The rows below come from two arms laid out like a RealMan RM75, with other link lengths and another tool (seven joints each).
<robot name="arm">
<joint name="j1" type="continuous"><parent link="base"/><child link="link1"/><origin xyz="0 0 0.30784" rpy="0 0 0"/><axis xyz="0 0 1"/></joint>
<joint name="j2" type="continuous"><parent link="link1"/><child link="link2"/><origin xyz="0 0 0" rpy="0 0 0"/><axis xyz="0 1 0"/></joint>
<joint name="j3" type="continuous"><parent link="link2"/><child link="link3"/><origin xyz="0 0 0.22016" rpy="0 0 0"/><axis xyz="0 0 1"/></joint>
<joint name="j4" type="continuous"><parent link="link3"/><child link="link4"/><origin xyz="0 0 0" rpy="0 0 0"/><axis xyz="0 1 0"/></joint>
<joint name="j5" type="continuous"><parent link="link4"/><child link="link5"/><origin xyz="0 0 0.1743" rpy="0 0 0"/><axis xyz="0 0 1"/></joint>
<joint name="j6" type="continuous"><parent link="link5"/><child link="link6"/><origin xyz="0 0 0" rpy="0 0 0"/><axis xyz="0 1 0"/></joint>
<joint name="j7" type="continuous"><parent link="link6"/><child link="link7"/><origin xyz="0 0 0.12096" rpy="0 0 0"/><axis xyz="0 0 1"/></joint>
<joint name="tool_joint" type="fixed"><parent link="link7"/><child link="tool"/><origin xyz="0.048 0.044 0.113" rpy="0 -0.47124 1.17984"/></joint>
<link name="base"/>
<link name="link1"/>
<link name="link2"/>
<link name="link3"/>
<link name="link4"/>
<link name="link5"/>
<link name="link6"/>
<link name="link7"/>
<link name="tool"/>
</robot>
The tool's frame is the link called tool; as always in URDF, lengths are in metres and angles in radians. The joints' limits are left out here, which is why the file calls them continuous.
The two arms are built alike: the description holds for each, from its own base.
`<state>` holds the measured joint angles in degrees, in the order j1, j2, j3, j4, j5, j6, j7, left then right.
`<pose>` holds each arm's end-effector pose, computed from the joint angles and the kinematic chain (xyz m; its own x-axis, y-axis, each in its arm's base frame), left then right.
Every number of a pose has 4 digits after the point.
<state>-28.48 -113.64 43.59 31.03 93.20 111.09 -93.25 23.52 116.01 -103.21 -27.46 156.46 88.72 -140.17</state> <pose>-0.0711 0.2554 0.1196 0.8674 -0.4574 0.1957 -0.2839 -0.7781 -0.5604 0.0796 0.2664 -0.0094 -0.4861 -0.5000 -0.7167 -0.5185 -0.4952 0.6971</pose>
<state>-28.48 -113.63 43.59 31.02 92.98 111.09 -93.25 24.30 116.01 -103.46 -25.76 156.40 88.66 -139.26</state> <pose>-0.0709 0.2557 0.1203 0.8669 -0.4578 0.1970 -0.2822 -0.7767 -0.5631 0.0830 0.2663 -0.0129 -0.4888 -0.5107 -0.7073 -0.5318 -0.4682 0.7056</pose>
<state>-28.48 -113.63 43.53 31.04 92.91 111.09 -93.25 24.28 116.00 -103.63 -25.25 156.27 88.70 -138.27</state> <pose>-0.0708 0.2559 0.1208 0.8668 -0.4580 0.1972 -0.2813 -0.7757 -0.5649 0.0848 0.2645 -0.0141 -0.4956 -0.5195 -0.6961 -0.5362 -0.4475 0.7157</pose>
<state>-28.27 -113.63 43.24 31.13 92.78 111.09 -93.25 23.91 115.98 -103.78 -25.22 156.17 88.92 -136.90</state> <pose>-0.0716 0.2564 0.1221 0.8683 -0.4552 0.1970 -0.2759 -0.7733 -0.5708 0.0855 0.2613 -0.0138 -0.5077 -0.5302 -0.6791 -0.5340 -0.4250 0.7309</pose>
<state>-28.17 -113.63 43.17 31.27 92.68 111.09 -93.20 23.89 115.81 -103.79 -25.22 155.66 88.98 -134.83</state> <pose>-0.0718 0.2564 0.1228 0.8683 -0.4559 0.1954 -0.2756 -0.7710 -0.5742 0.0856 0.2583 -0.0136 -0.5167 -0.5484 -0.6575 -0.5327 -0.3954 0.7483</pose>
